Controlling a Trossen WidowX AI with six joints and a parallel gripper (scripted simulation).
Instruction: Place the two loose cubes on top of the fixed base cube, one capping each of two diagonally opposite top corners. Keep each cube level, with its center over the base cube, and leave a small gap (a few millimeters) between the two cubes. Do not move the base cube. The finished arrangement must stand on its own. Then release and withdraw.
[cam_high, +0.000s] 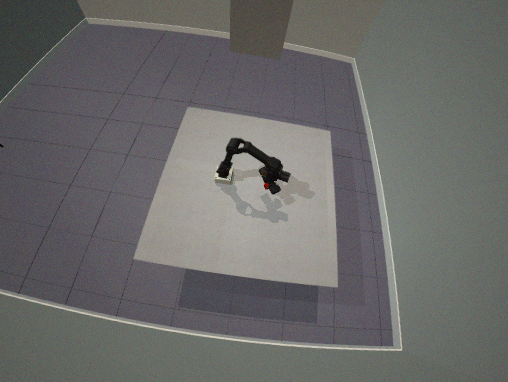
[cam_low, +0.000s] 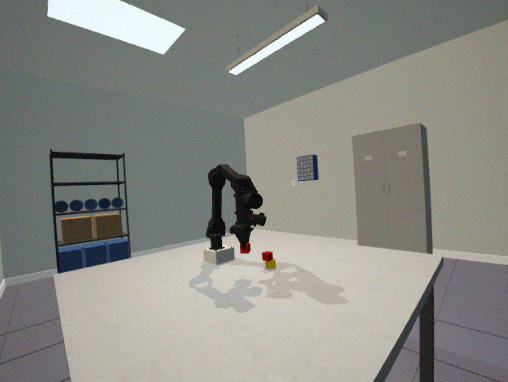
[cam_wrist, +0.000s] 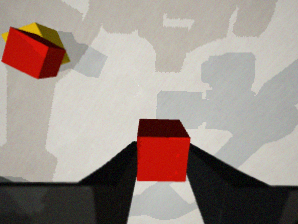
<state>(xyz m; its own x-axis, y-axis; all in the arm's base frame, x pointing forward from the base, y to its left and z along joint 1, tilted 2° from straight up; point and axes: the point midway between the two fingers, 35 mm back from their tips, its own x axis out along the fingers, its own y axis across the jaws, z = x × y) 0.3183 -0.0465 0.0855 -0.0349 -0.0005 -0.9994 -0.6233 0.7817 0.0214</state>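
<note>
Right now the yellow base cube is 30 mm behind my gripper tip, 150 mm to the left of it and 110 mm below it.
</note>
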